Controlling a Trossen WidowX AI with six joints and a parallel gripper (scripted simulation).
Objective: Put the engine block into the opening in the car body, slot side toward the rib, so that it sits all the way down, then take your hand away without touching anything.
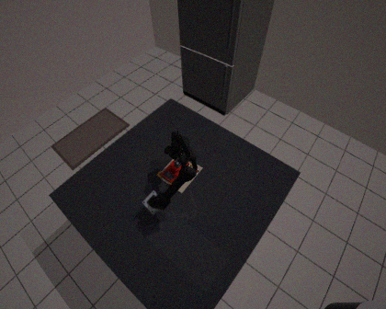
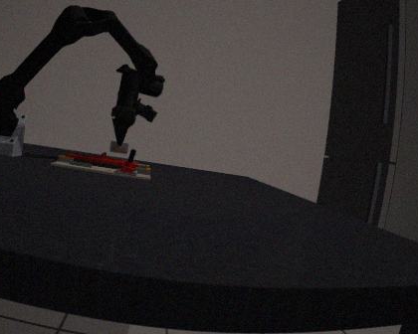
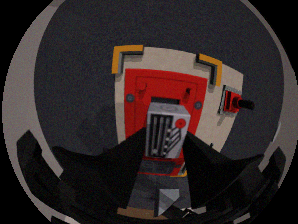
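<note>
Right now the grey engine block is 10 mm below my gripper tip.
</note>
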